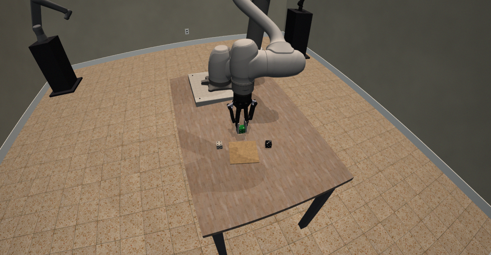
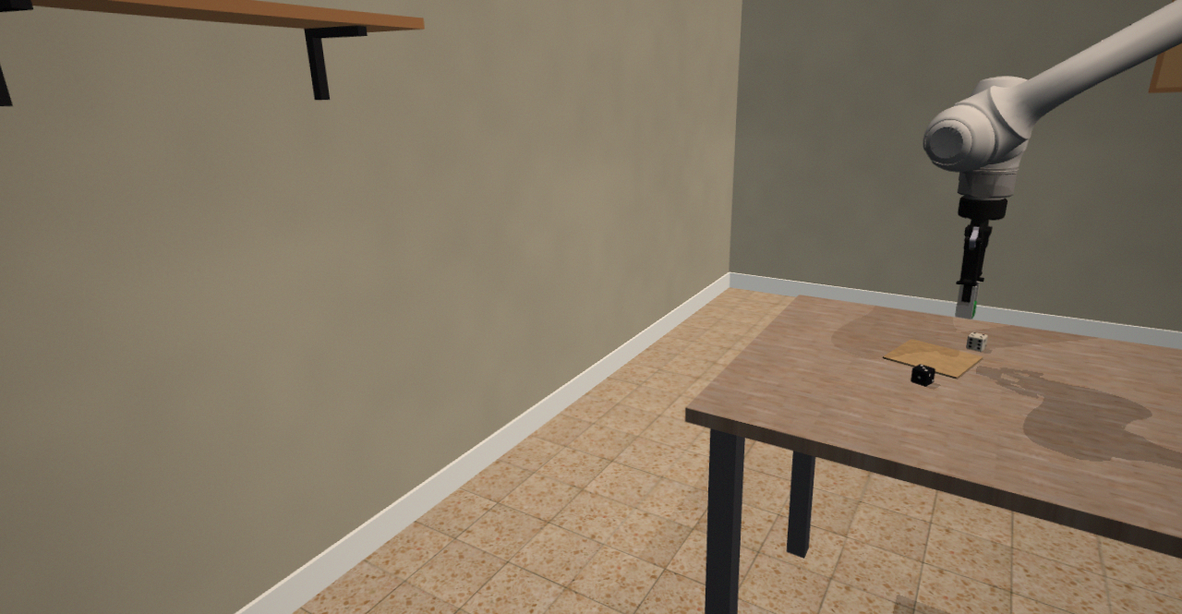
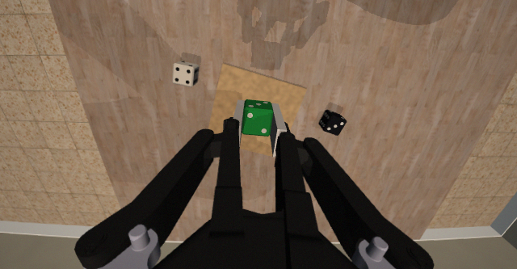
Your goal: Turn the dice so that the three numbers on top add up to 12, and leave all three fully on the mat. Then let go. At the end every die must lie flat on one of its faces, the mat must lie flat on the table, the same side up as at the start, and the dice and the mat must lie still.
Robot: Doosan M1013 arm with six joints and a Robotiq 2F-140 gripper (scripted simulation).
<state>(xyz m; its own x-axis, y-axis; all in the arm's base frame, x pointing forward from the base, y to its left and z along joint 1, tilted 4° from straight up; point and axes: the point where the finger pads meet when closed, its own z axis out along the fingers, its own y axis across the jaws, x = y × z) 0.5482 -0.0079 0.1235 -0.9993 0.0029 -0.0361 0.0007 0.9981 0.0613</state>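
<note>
Right now the tan mat is 5 cm ahead of my hand and 14 cm below it. Also, from my hand: white die: 2 cm behind, 11 cm to the right, 12 cm below; green die: 2 cm below; black die: 4 cm ahead, 13 cm to the left, 12 cm below.
</note>
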